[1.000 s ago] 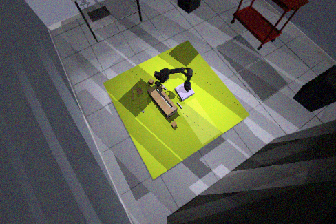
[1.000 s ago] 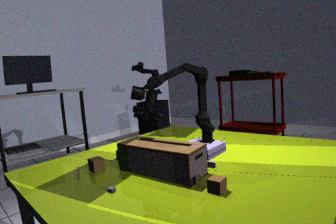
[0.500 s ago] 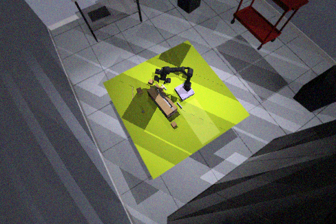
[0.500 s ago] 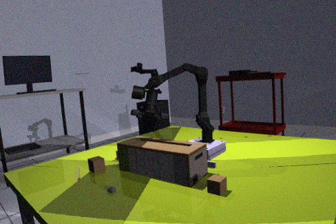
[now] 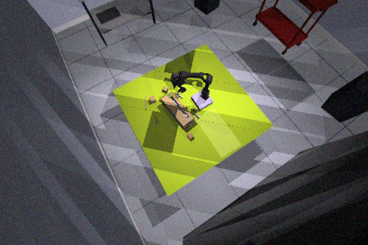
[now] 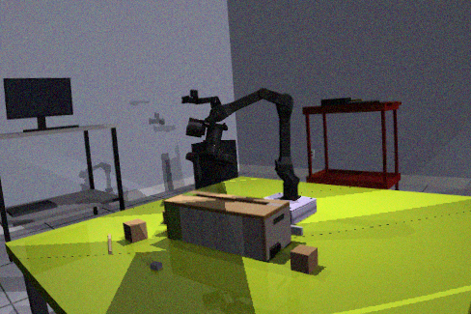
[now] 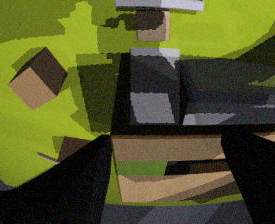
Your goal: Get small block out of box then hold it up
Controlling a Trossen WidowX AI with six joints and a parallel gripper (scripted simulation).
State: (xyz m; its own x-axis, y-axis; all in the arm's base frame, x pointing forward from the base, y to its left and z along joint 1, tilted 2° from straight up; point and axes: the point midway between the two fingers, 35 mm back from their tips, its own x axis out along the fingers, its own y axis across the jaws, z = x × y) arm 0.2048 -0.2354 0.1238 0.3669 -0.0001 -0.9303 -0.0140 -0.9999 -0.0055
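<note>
Now: gripper tip 140 mm above the tan block and 10 mm past it. Round my gripper tip: long brown box: 150 mm to the left, 100 mm below, 80 mm ahead; thin stick: 300 mm ahead, 190 mm to the right, 150 mm below.
</note>
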